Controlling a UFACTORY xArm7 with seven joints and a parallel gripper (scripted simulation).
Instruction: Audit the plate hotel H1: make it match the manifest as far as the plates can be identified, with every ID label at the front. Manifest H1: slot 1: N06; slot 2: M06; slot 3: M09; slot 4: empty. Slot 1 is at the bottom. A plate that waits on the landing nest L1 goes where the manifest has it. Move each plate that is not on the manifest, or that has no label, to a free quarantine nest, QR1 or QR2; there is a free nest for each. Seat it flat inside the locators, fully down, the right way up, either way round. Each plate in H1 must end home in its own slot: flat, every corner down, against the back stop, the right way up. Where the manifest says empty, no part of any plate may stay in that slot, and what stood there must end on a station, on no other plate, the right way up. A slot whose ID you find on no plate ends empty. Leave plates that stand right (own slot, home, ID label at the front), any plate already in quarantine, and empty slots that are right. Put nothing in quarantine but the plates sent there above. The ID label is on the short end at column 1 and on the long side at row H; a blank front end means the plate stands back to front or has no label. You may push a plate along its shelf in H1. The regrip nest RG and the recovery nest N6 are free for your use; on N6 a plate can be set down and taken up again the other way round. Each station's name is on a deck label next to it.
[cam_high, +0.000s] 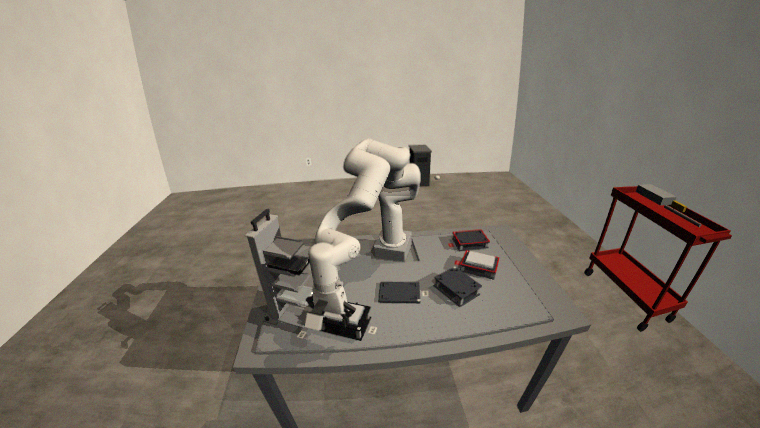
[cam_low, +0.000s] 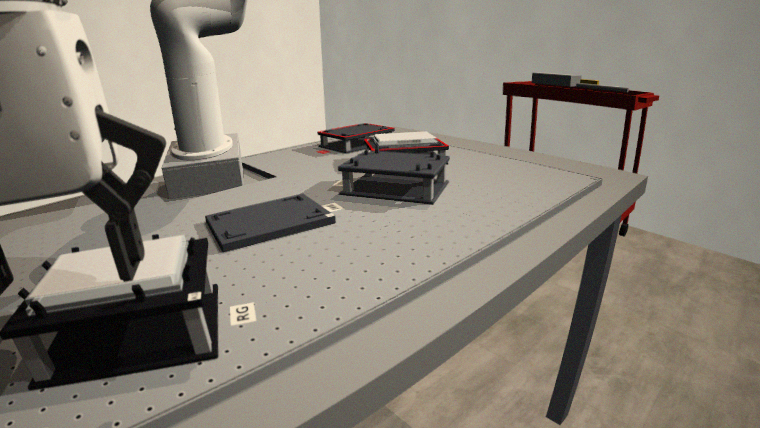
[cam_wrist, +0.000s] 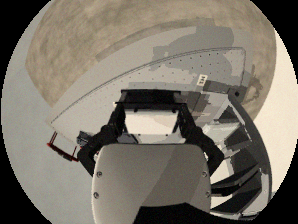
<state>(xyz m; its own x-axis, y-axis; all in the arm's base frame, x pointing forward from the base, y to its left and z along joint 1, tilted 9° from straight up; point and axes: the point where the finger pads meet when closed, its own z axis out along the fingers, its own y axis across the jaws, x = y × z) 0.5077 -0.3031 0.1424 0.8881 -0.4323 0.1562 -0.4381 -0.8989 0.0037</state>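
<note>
Now: hand 80 mm past the black regrip nest RG, 60 mm above it and 40 mm to the right of it. From my hand the other things lie so: dark plate: 160 mm behind, 130 mm to the right, 130 mm above; plate hotel H1: 200 mm to the right, 190 mm behind, 80 mm above; RG label: 130 mm to the left, 110 mm below, 30 mm behind.
</note>
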